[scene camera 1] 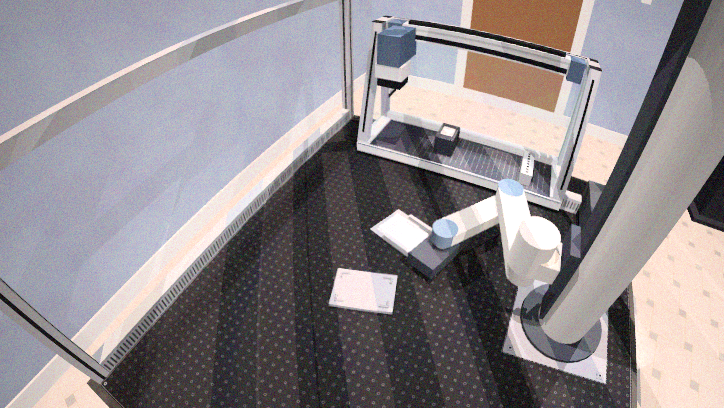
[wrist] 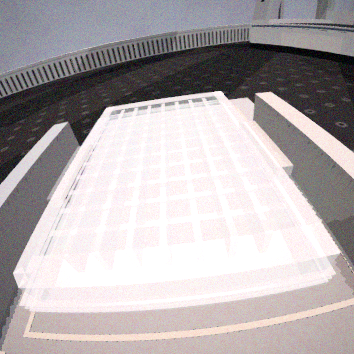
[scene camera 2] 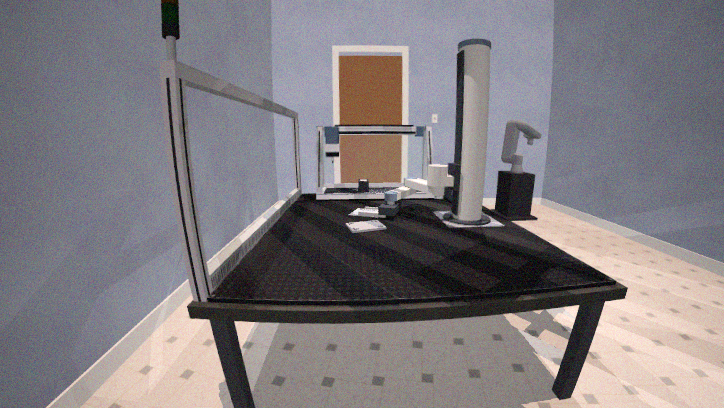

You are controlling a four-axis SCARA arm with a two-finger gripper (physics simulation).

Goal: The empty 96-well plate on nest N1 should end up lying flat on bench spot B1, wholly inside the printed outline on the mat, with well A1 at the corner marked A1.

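Places are measured from the arm's base along level axes (x ahead, y up, z right), in millimetres.
Pixels of known places: gripper, fingertip midpoint: (scene camera 1: 397, 226) (wrist: 162, 122) (scene camera 2: 361, 210); arm's base, origin of the base link: (scene camera 1: 559, 323) (scene camera 2: 466, 220).
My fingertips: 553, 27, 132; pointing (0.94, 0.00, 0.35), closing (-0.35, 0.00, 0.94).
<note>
For each thing: its top centre in the pictures, then the offset to it from my fingertips, as dx, dy, dz. "spot": a spot on its surface instead.
- clear-white 96-well plate, middle of its top: (wrist: 162, 140) (scene camera 1: 403, 230) (scene camera 2: 366, 210) -24, +2, -9
- pale sheet, surface spot: (scene camera 1: 378, 229) spot: +50, -11, -26
- printed outline, surface spot: (wrist: 150, 337) spot: -87, -12, -39
- white block with corner brackets, middle of its top: (scene camera 1: 364, 288) (scene camera 2: 365, 223) -10, +4, -249
- gantry frame, surface spot: (scene camera 1: 435, 168) spot: -20, +13, +318
- dark box, surface spot: (scene camera 1: 446, 140) spot: -33, +101, +383
The clear-white 96-well plate (scene camera 1: 403, 231) (scene camera 2: 368, 211) (wrist: 170, 200) is level between my gripper's fingers. My gripper (scene camera 1: 409, 233) (wrist: 162, 122) is shut on its two long sides. The plate is very low over bench spot B1, a pale sheet (scene camera 1: 377, 229) (wrist: 200, 320); whether it touches the sheet is not clear. In the wrist view, part of the printed outline (wrist: 150, 337) shows past the plate's near edge, running roughly along it. The rest of the outline, the A1 corner mark and the plate's A1 label cannot be made out.
A white block with corner brackets (scene camera 1: 363, 290) (scene camera 2: 365, 226) lies nearer the front; its label is unreadable. A gantry frame (scene camera 1: 435, 168) (scene camera 2: 374, 195) stands at the back, holding a dark box (scene camera 1: 446, 140). The arm's column (scene camera 1: 628, 202) (scene camera 2: 473, 136) stands at the right. A rail (scene camera 1: 227, 216) runs along the left side.
</note>
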